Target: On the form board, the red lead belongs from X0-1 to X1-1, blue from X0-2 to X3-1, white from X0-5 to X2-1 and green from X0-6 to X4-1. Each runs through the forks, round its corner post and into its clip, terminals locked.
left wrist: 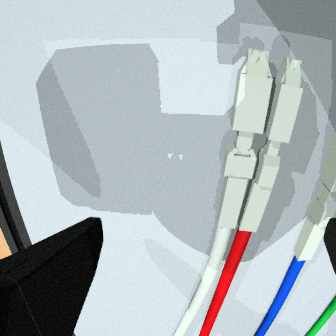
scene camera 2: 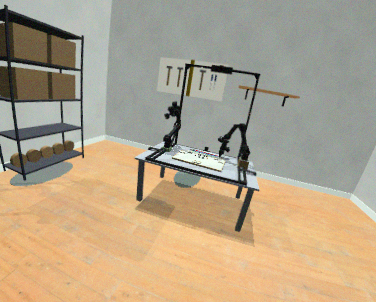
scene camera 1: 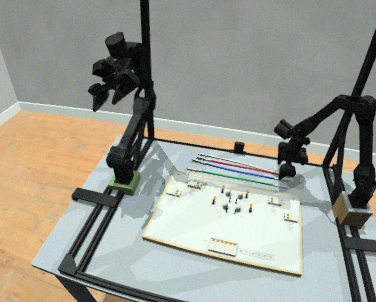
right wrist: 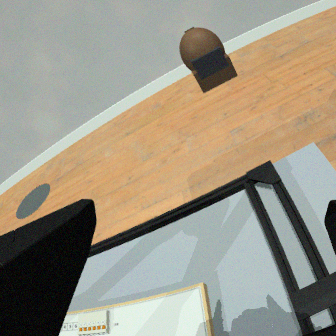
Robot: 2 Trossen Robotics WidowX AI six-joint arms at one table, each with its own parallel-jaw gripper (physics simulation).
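Where they show: left gripper, fingertip midpoint: (left wrist: 220, 231) (scene camera 2: 219, 155) (scene camera 1: 278, 171); right gripper, fingertip midpoint: (scene camera 2: 169, 117) (scene camera 1: 103, 107) (right wrist: 216, 213); left arm's base, origin of the base link: (scene camera 2: 244, 159) (scene camera 1: 357, 201); right arm's base, origin of the base link: (scene camera 2: 166, 146) (scene camera 1: 124, 178).
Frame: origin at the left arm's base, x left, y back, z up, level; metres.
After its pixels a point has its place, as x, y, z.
The white form board (scene camera 1: 187, 222) {0.112, -0.624, -0.082} (scene camera 2: 205, 163) {0.168, -0.405, -0.082} (right wrist: 150, 313) {0.174, -0.643, -0.082} lies on the table with its X0 connector block (scene camera 1: 223, 246) {0.194, -0.494, -0.072} at the near edge, clips (scene camera 1: 173, 192) {-0.008, -0.697, -0.073} (scene camera 1: 275, 201) {-0.026, -0.305, -0.072} at both sides and grey posts (scene camera 1: 227, 193) {-0.033, -0.494, -0.065} in the middle. The white (scene camera 1: 229, 159) {-0.266, -0.489, -0.097} (left wrist: 208, 277) {-0.225, -0.297, -0.095}, red (scene camera 1: 244, 166) {-0.229, -0.421, -0.096} (left wrist: 230, 267) {-0.216, -0.290, -0.094}, blue (scene camera 1: 241, 171) {-0.194, -0.434, -0.096} (left wrist: 283, 290) {-0.186, -0.311, -0.095} and green (scene camera 1: 235, 177) {-0.157, -0.460, -0.095} (left wrist: 323, 320) {-0.148, -0.351, -0.095} leads lie straight side by side on the table behind the board. My left gripper (scene camera 1: 287, 173) (scene camera 2: 221, 153) {-0.222, -0.265, -0.090} (left wrist: 220, 231) {-0.222, -0.265, -0.090} is open and empty, low over their right-hand terminals. My right gripper (scene camera 1: 107, 96) (scene camera 2: 167, 115) {0.044, -0.893, 0.300} (right wrist: 216, 213) {0.044, -0.893, 0.300} is open and empty, high above the table's left side.
A black frame (scene camera 1: 145, 60) {-0.335, -0.880, 0.315} with rails (scene camera 1: 94, 227) {0.208, -0.921, -0.080} surrounds the table (scene camera 1: 127, 269) {0.316, -0.780, -0.100}. A small black block (scene camera 1: 239, 147) {-0.325, -0.449, -0.061} sits on the back rail. A shelf rack (scene camera 2: 82, 90) with boxes stands at the far left of the room.
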